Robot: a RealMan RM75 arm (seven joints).
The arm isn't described. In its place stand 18 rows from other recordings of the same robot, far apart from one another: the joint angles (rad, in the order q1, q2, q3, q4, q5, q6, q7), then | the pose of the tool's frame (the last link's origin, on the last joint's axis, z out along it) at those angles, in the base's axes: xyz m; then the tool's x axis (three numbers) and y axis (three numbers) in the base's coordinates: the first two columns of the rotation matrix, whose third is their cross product.
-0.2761 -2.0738 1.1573 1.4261 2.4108 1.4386 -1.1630 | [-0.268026, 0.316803, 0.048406, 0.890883, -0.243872, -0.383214, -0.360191, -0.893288, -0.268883]
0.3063 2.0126 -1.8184 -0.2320 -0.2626 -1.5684 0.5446 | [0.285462, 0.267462, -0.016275, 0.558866, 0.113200, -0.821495, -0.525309, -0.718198, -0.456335]
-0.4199 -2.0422 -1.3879 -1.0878 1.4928 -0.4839 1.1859 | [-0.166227, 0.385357, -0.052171, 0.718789, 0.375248, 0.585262, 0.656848, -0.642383, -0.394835]
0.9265 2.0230 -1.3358 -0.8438 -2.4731 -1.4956 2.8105 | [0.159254, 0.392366, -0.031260, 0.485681, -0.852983, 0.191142, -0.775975, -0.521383, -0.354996]
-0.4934 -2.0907 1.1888 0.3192 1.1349 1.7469 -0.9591 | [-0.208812, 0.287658, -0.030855, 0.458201, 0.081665, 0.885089, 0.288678, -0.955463, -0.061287]
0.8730 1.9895 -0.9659 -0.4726 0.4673 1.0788 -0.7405 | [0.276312, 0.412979, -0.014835, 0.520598, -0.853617, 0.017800, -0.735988, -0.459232, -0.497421]
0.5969 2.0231 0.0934 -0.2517 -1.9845 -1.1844 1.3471 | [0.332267, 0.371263, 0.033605, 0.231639, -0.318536, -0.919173, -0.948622, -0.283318, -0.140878]
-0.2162 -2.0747 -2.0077 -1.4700 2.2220 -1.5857 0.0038 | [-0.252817, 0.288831, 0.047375, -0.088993, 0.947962, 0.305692, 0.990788, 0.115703, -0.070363]
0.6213 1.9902 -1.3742 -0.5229 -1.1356 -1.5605 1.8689 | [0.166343, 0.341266, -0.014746, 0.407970, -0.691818, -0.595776, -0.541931, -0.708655, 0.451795]
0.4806 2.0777 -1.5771 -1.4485 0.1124 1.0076 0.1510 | [0.187296, 0.402017, 0.027502, 0.636909, -0.674916, -0.372606, -0.620388, -0.161770, -0.767430]
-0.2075 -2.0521 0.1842 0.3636 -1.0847 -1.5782 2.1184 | [-0.380488, 0.210150, 0.009805, 0.555586, 0.378036, 0.740549, 0.777987, -0.550609, -0.302598]
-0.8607 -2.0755 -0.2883 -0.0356 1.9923 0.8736 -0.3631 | [-0.224490, 0.433654, -0.050515, 0.794942, 0.049117, 0.604694, 0.548033, -0.485688, -0.681004]
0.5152 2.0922 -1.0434 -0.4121 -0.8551 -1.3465 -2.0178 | [0.229061, 0.371051, 0.020660, -0.299354, 0.039213, 0.953336, 0.709686, 0.676994, 0.195000]
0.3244 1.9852 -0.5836 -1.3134 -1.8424 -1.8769 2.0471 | [0.248488, 0.288230, 0.155193, 0.677426, -0.466279, -0.568926, -0.652117, -0.738536, -0.171195]
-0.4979 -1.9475 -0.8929 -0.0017 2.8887 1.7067 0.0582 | [-0.283308, 0.302229, 0.021451, 0.735749, -0.568978, 0.367338, 0.055168, -0.490239, -0.869840]
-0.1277 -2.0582 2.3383 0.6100 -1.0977 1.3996 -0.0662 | [-0.313812, 0.264647, 0.013300, 0.443973, -0.327608, 0.834003, 0.892442, 0.078342, -0.444309]
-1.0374 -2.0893 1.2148 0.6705 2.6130 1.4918 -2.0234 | [-0.155767, 0.387941, -0.057194, 0.856158, 0.267910, -0.441834, 0.264694, -0.961769, -0.070271]
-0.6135 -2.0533 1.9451 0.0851 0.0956 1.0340 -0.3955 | [-0.281787, 0.360297, -0.061857, 0.850199, 0.050486, 0.524035, 0.432901, -0.633497, -0.641310]
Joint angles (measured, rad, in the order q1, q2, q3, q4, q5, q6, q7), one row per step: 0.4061, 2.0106, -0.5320, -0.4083, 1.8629, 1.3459, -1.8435; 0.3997, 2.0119, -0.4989, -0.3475, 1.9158, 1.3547, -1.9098; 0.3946, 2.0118, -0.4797, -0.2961, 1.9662, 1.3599, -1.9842; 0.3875, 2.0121, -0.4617, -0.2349, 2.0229, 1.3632, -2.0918; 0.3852, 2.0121, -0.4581, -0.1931, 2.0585, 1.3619, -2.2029; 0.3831, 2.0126, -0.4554, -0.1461, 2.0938, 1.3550, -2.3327; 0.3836, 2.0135, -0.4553, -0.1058, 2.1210, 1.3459, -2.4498; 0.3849, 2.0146, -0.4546, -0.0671, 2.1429, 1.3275, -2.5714; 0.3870, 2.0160, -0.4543, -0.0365, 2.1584, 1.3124, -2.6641; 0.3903, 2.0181, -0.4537, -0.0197, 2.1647, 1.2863, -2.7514; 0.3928, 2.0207, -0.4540, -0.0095, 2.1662, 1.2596, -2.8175; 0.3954, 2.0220, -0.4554, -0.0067, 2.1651, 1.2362, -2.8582; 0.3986, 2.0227, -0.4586, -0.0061, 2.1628, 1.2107, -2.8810; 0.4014, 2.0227, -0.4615, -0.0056, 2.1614, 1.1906, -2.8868; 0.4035, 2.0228, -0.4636, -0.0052, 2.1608, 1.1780, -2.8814
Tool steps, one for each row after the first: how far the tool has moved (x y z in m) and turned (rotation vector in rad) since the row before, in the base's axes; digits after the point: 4 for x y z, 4 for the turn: 0.0085, -0.0066, -0.0011, 0.0626, 0.0265, -0.0336; 0.0069, -0.0053, -0.0013, 0.0572, 0.0016, -0.0300; 0.0084, -0.0071, -0.0033, 0.0648, -0.0224, -0.0427; 0.0046, -0.0040, -0.0042, 0.0416, -0.0582, -0.0295; 0.0054, -0.0045, -0.0061, 0.0368, -0.0743, -0.0401; 0.0038, -0.0032, -0.0065, 0.0227, -0.0725, -0.0358; 0.0044, -0.0029, -0.0076, 0.0118, -0.0814, -0.0426; 0.0028, -0.0021, -0.0067, 0.0028, -0.0620, -0.0322; 0.0028, -0.0003, -0.0057, -0.0064, -0.0704, -0.0311; 0.0025, -0.0001, -0.0052, -0.0125, -0.0562, -0.0260; 0.0019, 0.0007, -0.0031, -0.0126, -0.0390, -0.0177; 0.0018, 0.0011, -0.0028, -0.0159, -0.0246, -0.0167; 0.0015, 0.0010, -0.0019, -0.0127, -0.0079, -0.0132; 0.0008, 0.0007, -0.0013, -0.0081, 0.0042, -0.0085
